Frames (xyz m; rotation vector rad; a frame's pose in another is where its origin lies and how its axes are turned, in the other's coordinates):
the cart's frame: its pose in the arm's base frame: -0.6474 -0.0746 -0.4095 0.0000 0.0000 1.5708
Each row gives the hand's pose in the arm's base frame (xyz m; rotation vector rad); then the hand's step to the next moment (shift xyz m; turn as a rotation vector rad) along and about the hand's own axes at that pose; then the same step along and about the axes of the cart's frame.
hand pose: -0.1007 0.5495 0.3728 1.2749 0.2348 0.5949
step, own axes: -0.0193 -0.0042 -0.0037 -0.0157 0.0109 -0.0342
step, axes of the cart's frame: -0.0080 0.0166 -0.0081 0.0216 0.0326 -0.0022
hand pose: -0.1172 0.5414 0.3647 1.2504 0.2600 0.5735
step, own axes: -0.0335 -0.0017 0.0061 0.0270 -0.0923 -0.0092
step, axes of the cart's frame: -0.0235 0.0245 -0.0038 0.0038 -0.0425 -0.0867
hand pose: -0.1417 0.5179 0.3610 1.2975 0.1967 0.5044
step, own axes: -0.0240 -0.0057 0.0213 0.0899 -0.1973 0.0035
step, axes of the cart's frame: -0.0306 0.0108 -0.0030 0.0029 -0.1287 -0.1745
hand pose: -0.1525 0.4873 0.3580 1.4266 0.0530 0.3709
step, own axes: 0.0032 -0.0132 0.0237 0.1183 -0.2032 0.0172
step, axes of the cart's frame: -0.0230 -0.0120 -0.0086 -0.0028 -0.1603 -0.1729
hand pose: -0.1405 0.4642 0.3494 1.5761 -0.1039 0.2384
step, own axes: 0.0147 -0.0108 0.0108 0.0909 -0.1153 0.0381
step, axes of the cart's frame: -0.0093 -0.0176 -0.0074 -0.0278 -0.1165 -0.0931
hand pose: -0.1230 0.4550 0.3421 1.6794 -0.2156 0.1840
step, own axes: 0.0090 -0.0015 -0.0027 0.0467 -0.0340 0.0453
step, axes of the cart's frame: 0.0025 -0.0091 0.0011 -0.0427 -0.0535 -0.0266
